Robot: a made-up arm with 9 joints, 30 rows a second.
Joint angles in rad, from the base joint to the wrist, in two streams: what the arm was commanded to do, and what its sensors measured. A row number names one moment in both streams.
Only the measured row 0 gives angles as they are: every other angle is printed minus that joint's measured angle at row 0.
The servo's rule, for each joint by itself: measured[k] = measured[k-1] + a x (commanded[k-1-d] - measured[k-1]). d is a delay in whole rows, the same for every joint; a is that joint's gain. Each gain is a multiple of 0.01, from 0.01 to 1. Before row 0 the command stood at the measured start. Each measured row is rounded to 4 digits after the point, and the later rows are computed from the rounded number. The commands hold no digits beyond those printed.
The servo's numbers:
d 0
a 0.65 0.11 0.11 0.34 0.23 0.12 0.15 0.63 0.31
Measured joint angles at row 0:
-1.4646 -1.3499 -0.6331 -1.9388 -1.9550 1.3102 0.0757 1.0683 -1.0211
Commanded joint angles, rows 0 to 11:
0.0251 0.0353 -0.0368 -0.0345 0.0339 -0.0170 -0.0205 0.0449 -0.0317
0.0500 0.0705 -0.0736 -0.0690 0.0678 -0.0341 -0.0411 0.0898 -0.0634
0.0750 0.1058 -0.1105 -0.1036 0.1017 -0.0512 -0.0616 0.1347 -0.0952
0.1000 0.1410 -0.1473 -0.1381 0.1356 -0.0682 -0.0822 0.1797 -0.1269
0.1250 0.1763 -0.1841 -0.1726 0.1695 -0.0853 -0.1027 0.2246 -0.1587
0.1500 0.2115 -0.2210 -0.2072 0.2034 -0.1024 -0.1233 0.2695 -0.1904
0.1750 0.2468 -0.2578 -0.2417 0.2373 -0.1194 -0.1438 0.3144 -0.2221
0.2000 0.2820 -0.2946 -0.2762 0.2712 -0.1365 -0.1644 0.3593 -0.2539
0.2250 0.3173 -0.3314 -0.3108 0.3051 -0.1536 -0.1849 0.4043 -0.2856
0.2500 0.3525 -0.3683 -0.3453 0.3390 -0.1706 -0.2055 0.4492 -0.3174
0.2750 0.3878 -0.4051 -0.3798 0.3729 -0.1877 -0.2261 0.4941 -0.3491
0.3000 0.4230 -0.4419 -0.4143 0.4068 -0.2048 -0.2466 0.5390 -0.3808
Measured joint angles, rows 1 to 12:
0.0163 0.0039 -0.0040 -0.0117 0.0078 -0.0020 -0.0031 0.0283 -0.0098
0.0382 0.0112 -0.0117 -0.0312 0.0216 -0.0059 -0.0088 0.0670 -0.0264
0.0621 0.0216 -0.0226 -0.0558 0.0400 -0.0113 -0.0167 0.1097 -0.0477
0.0867 0.0347 -0.0363 -0.0838 0.0620 -0.0181 -0.0265 0.1538 -0.0723
0.1116 0.0503 -0.0526 -0.1140 0.0867 -0.0262 -0.0379 0.1984 -0.0991
0.1366 0.0680 -0.0711 -0.1457 0.1135 -0.0353 -0.0507 0.2432 -0.1274
0.1616 0.0877 -0.0916 -0.1783 0.1420 -0.0454 -0.0647 0.2881 -0.1568
0.1866 0.1091 -0.1139 -0.2116 0.1717 -0.0563 -0.0797 0.3330 -0.1869
0.2116 0.1320 -0.1378 -0.2453 0.2024 -0.0680 -0.0955 0.3779 -0.2175
0.2366 0.1563 -0.1632 -0.2793 0.2338 -0.0803 -0.1120 0.4228 -0.2485
0.2616 0.1818 -0.1898 -0.3135 0.2658 -0.0932 -0.1291 0.4677 -0.2797
0.2866 0.2083 -0.2175 -0.3478 0.2982 -0.1066 -0.1467 0.5126 -0.3110

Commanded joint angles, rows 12 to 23:
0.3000 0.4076 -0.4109 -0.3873 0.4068 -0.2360 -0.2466 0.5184 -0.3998
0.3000 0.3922 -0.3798 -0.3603 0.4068 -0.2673 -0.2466 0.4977 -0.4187
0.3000 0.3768 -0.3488 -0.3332 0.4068 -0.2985 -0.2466 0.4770 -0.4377
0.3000 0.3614 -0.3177 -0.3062 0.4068 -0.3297 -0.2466 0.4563 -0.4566
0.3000 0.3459 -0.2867 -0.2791 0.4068 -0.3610 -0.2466 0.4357 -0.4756
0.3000 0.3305 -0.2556 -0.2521 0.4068 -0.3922 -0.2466 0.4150 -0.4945
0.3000 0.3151 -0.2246 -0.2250 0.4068 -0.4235 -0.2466 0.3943 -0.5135
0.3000 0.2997 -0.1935 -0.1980 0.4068 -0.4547 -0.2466 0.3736 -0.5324
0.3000 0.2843 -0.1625 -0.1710 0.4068 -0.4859 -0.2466 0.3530 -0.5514
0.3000 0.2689 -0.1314 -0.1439 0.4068 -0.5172 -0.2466 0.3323 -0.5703
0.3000 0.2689 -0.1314 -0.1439 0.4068 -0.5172 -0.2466 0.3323 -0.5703
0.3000 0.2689 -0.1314 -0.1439 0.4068 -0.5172 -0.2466 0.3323 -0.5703
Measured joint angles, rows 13 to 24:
0.2953 0.2302 -0.2388 -0.3612 0.3232 -0.1221 -0.1617 0.5163 -0.3385
0.2984 0.2480 -0.2543 -0.3609 0.3424 -0.1395 -0.1744 0.5046 -0.3634
0.2994 0.2622 -0.2647 -0.3515 0.3572 -0.1586 -0.1852 0.4872 -0.3864
0.2998 0.2731 -0.2705 -0.3361 0.3686 -0.1791 -0.1944 0.4677 -0.4082
0.2999 0.2811 -0.2723 -0.3167 0.3774 -0.2009 -0.2022 0.4475 -0.4291
0.3000 0.2865 -0.2705 -0.2947 0.3842 -0.2239 -0.2089 0.4270 -0.4494
0.3000 0.2896 -0.2655 -0.2710 0.3894 -0.2479 -0.2146 0.4064 -0.4693
0.3000 0.2907 -0.2576 -0.2462 0.3934 -0.2727 -0.2194 0.3857 -0.4889
0.3000 0.2900 -0.2471 -0.2206 0.3965 -0.2983 -0.2235 0.3651 -0.5083
0.3000 0.2877 -0.2344 -0.1945 0.3989 -0.3246 -0.2270 0.3444 -0.5275
0.3000 0.2856 -0.2231 -0.1773 0.4007 -0.3477 -0.2299 0.3368 -0.5408
0.3000 0.2838 -0.2130 -0.1659 0.4021 -0.3680 -0.2324 0.3340 -0.5499

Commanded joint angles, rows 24 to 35:
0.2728 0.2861 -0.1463 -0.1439 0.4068 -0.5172 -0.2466 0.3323 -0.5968
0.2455 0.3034 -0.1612 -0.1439 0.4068 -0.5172 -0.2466 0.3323 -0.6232
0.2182 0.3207 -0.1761 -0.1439 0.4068 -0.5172 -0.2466 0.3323 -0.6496
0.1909 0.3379 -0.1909 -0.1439 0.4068 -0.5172 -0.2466 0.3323 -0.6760
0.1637 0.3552 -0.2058 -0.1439 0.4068 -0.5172 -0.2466 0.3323 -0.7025
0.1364 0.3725 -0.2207 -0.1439 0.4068 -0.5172 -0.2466 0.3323 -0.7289
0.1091 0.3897 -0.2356 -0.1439 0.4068 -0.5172 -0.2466 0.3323 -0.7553
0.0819 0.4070 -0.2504 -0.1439 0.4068 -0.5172 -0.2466 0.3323 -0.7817
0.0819 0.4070 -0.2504 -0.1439 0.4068 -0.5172 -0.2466 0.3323 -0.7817
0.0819 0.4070 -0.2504 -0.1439 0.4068 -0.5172 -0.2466 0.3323 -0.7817
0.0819 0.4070 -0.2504 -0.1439 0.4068 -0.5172 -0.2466 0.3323 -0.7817
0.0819 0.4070 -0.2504 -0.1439 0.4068 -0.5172 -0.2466 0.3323 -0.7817
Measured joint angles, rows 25 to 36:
0.2823 0.2841 -0.2057 -0.1584 0.4032 -0.3859 -0.2345 0.3329 -0.5644
0.2584 0.2862 -0.2008 -0.1535 0.4040 -0.4017 -0.2363 0.3325 -0.5826
0.2323 0.2900 -0.1981 -0.1502 0.4046 -0.4156 -0.2378 0.3324 -0.6034
0.2054 0.2953 -0.1973 -0.1481 0.4051 -0.4278 -0.2391 0.3323 -0.6259
0.1783 0.3019 -0.1982 -0.1467 0.4055 -0.4385 -0.2402 0.3323 -0.6496
0.1511 0.3097 -0.2007 -0.1457 0.4058 -0.4479 -0.2412 0.3323 -0.6742
0.1238 0.3185 -0.2045 -0.1451 0.4060 -0.4562 -0.2420 0.3323 -0.6993
0.0966 0.3282 -0.2095 -0.1447 0.4062 -0.4635 -0.2427 0.3323 -0.7248
0.0870 0.3369 -0.2140 -0.1444 0.4063 -0.4699 -0.2433 0.3323 -0.7424
0.0837 0.3446 -0.2180 -0.1442 0.4064 -0.4756 -0.2438 0.3323 -0.7546
0.0825 0.3515 -0.2216 -0.1441 0.4065 -0.4806 -0.2442 0.3323 -0.7630
0.0821 0.3576 -0.2248 -0.1440 0.4066 -0.4850 -0.2446 0.3323 -0.7688

